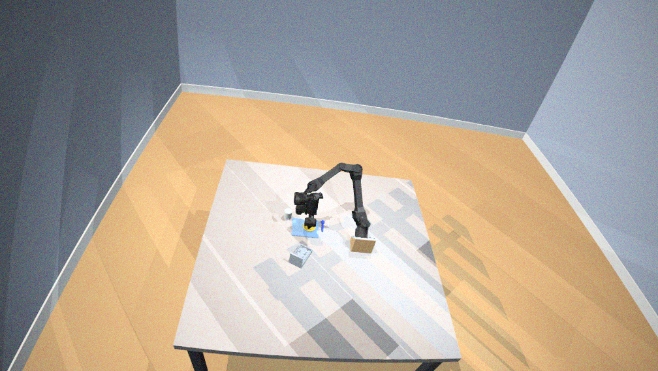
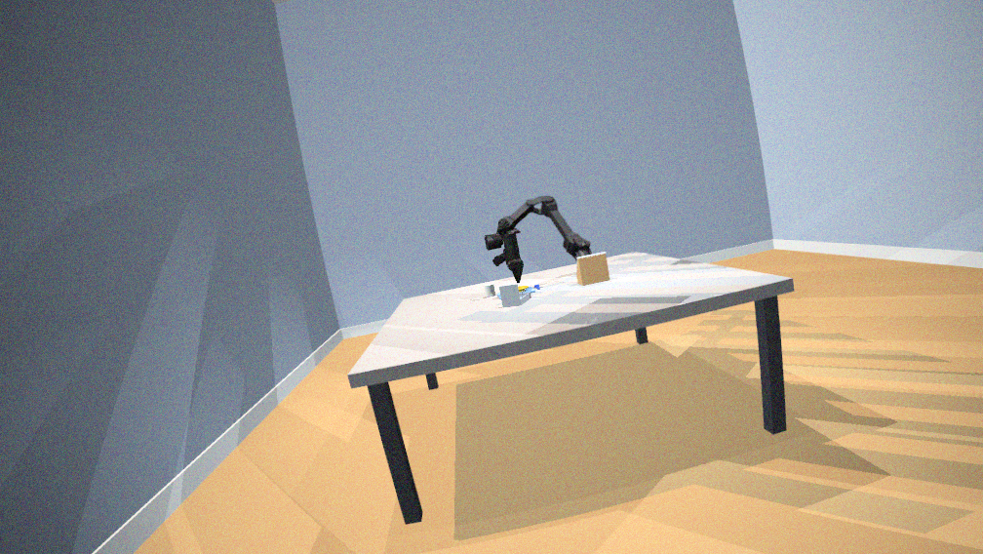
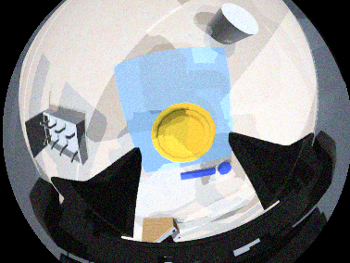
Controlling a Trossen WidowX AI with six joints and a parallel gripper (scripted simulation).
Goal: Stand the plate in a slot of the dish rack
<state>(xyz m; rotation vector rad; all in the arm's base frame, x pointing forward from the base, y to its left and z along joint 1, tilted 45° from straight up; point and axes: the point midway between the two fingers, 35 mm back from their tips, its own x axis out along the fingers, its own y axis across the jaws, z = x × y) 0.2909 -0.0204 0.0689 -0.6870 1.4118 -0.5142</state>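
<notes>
The yellow plate is 3 cm below my gripper tip. Round my gripper tip: light blue mat 2 cm ahead, 4 cm below; then white cup 13 cm ahead, 6 cm to the right, 2 cm below; then grey dish rack 1 cm ahead, 21 cm to the left, 2 cm below.
</notes>
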